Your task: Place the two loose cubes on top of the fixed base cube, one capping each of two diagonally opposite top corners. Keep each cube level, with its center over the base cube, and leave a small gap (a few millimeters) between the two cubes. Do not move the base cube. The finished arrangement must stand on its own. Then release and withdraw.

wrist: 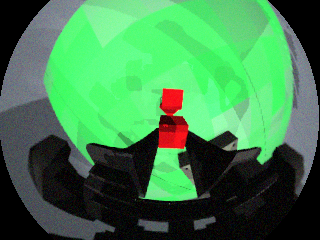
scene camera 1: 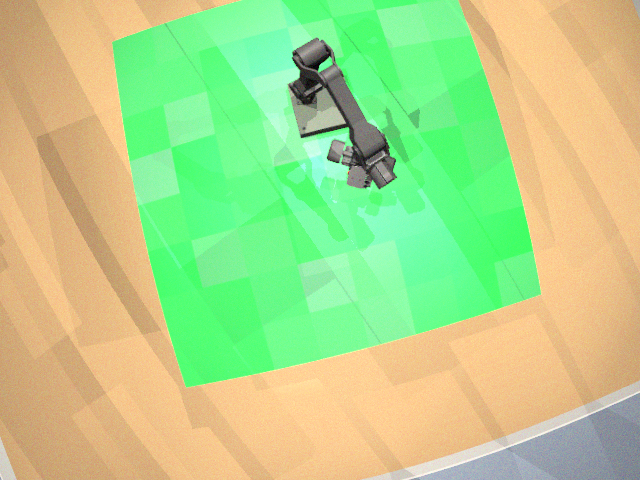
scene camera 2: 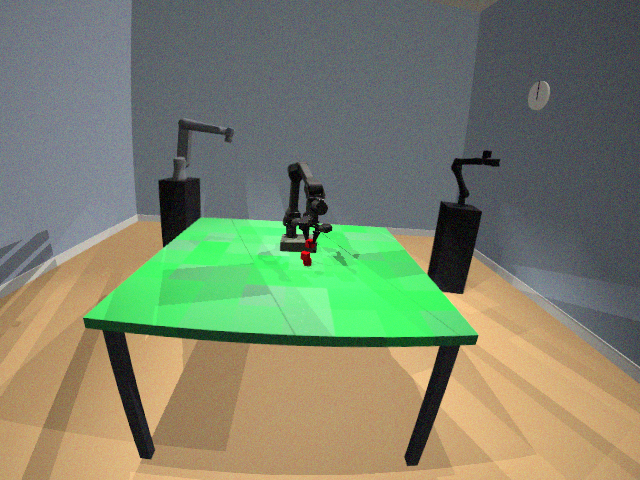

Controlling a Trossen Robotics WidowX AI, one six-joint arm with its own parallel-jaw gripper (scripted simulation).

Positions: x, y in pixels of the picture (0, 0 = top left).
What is my gripper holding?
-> A red cube.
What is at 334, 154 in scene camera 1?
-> My gripper.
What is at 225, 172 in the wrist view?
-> My gripper.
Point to a red cube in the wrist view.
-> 173, 130
